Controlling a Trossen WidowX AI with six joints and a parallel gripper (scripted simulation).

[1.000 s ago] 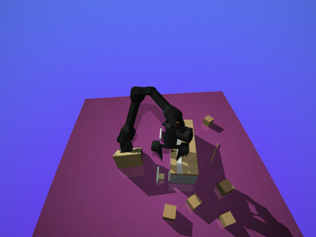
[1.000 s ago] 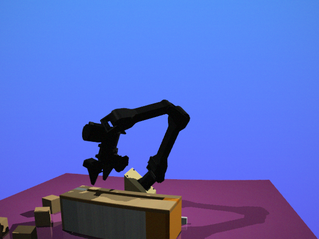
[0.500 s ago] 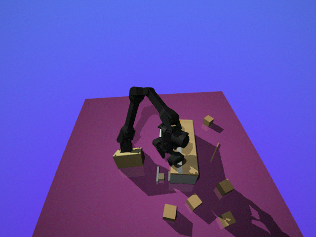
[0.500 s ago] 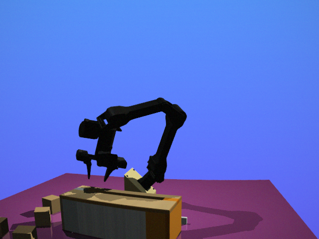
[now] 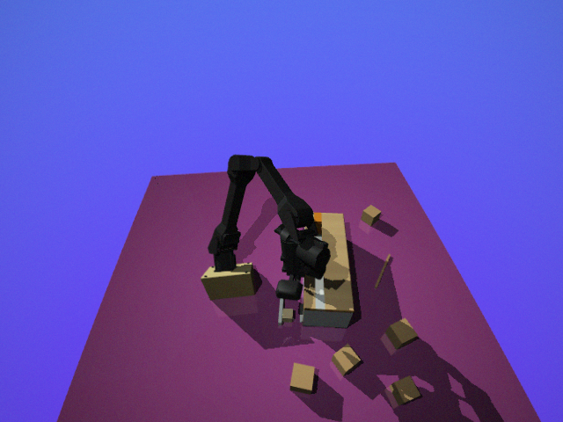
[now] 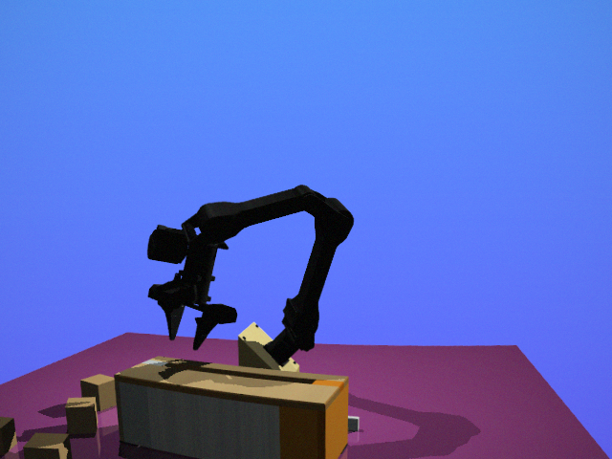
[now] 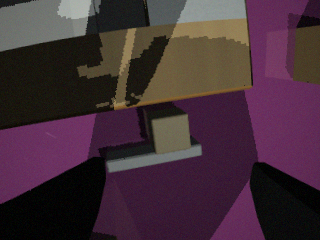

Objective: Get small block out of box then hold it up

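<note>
Right now my gripper tip is 14 cm above the tan block, 3 cm past it and 2 cm to the left of it. Also, from my gripper tip: long tan box (14 cm to the left, 9 cm below, 7 cm ahead); then thin stick (33 cm ahead, 15 cm below, 13 cm to the left).
</note>
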